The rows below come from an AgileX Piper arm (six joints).
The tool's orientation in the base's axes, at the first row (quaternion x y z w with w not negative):
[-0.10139, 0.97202, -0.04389, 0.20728]
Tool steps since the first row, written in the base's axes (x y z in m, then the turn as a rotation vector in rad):
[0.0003, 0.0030, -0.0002, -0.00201, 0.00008, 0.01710]
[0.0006, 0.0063, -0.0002, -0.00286, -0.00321, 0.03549]
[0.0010, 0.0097, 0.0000, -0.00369, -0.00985, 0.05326]
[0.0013, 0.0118, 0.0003, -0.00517, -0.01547, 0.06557]
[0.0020, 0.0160, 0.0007, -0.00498, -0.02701, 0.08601]
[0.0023, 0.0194, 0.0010, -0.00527, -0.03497, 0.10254]
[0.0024, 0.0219, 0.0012, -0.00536, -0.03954, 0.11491]
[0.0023, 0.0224, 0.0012, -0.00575, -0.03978, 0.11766]
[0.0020, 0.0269, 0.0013, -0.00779, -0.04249, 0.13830]
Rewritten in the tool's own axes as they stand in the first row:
[-0.0008, 0.0029, 0.0002, -0.00496, -0.00174, -0.01640]
[-0.0018, 0.0061, 0.0002, -0.01074, -0.00714, -0.03334]
[-0.0030, 0.0093, 0.0000, -0.01557, -0.01573, -0.04957]
[-0.0038, 0.0112, -0.0002, -0.01789, -0.02252, -0.06114]
[-0.0055, 0.0152, -0.0005, -0.02363, -0.03641, -0.07917]
[-0.0066, 0.0184, -0.0008, -0.02817, -0.04623, -0.09399]
[-0.0073, 0.0208, -0.0011, -0.03198, -0.05225, -0.10509]
[-0.0074, 0.0213, -0.0011, -0.03266, -0.05276, -0.10774]
[-0.0081, 0.0257, -0.0015, -0.03839, -0.05767, -0.12725]

